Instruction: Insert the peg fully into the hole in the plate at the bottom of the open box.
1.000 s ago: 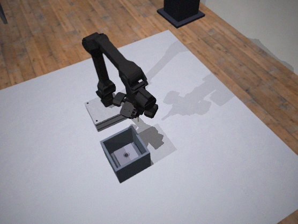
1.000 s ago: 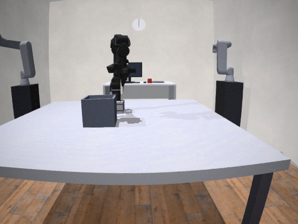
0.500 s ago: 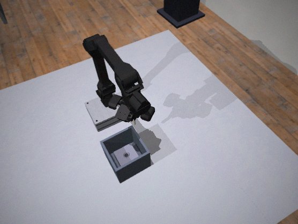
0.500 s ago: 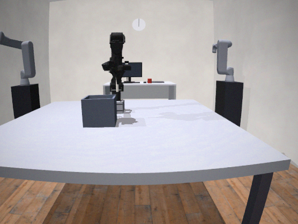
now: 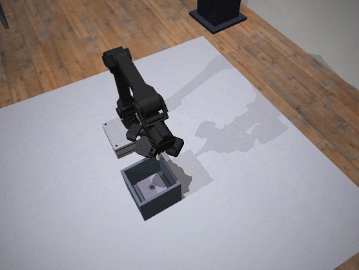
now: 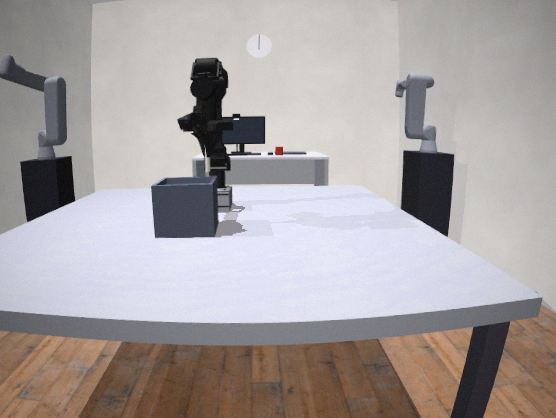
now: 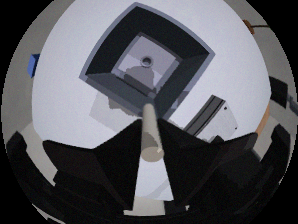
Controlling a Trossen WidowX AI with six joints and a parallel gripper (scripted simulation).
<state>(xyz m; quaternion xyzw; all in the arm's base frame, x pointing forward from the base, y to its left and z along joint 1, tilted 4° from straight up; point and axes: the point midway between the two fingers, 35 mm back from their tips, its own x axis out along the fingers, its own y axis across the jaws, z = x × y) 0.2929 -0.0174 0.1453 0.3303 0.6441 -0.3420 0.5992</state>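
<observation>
Right now my hand is 190 mm above the grey plate, 60 mm to the left of it and 40 mm short of it. The rest, counted from my hand: pale peg: 40 mm below.
</observation>
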